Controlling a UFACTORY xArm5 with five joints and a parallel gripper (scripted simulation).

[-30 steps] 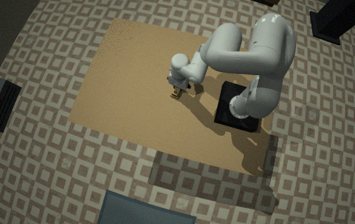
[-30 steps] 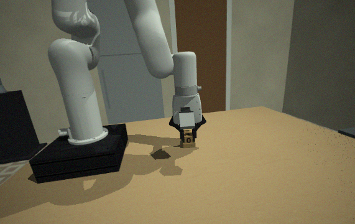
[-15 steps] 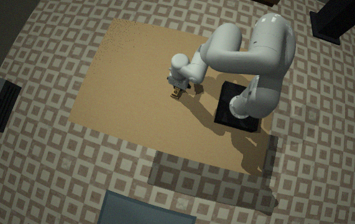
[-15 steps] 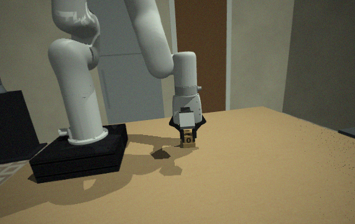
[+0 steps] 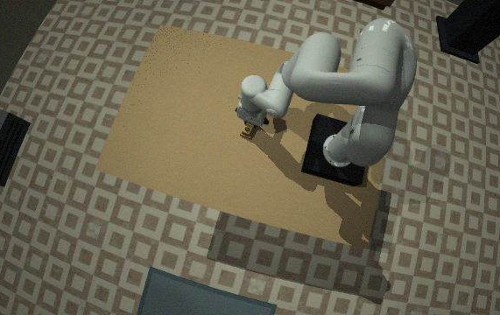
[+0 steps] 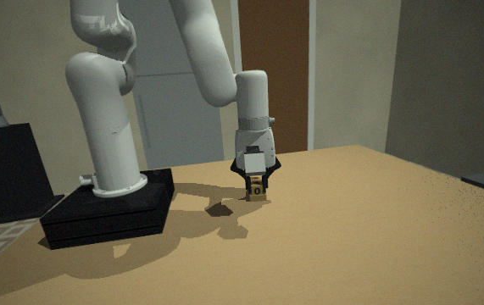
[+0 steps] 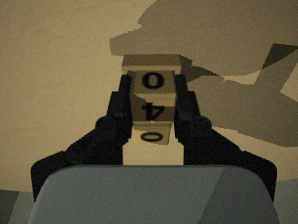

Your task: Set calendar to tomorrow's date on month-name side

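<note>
The wooden date cube lies 1 cm below my hand. From my hand the other things lie so: wooden calendar tray (3 cm below, 2 cm to the left).
</note>
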